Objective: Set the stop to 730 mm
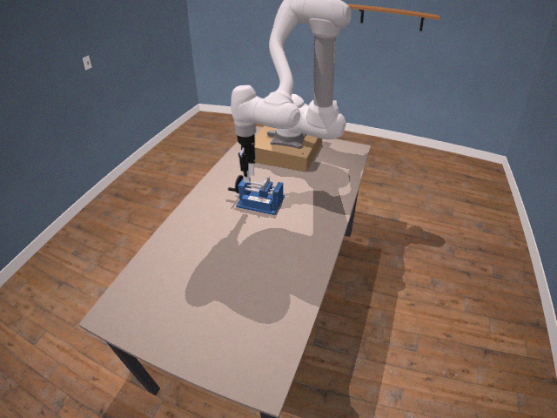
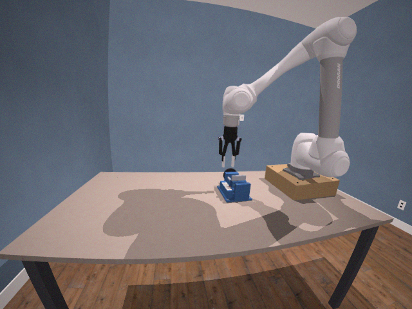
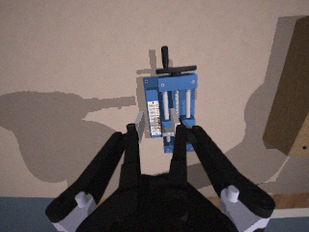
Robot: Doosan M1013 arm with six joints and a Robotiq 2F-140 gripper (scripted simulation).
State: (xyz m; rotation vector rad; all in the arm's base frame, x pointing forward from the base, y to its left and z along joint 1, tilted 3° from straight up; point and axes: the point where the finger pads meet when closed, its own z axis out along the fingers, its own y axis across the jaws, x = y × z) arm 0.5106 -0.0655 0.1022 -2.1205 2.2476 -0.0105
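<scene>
My gripper is now 4 cm past the black handwheel, 9 cm to the left of it and 13 cm above it. From my hand the other things lie so: grey stop block 3 cm behind, 6 cm to the left, 10 cm below.
</scene>
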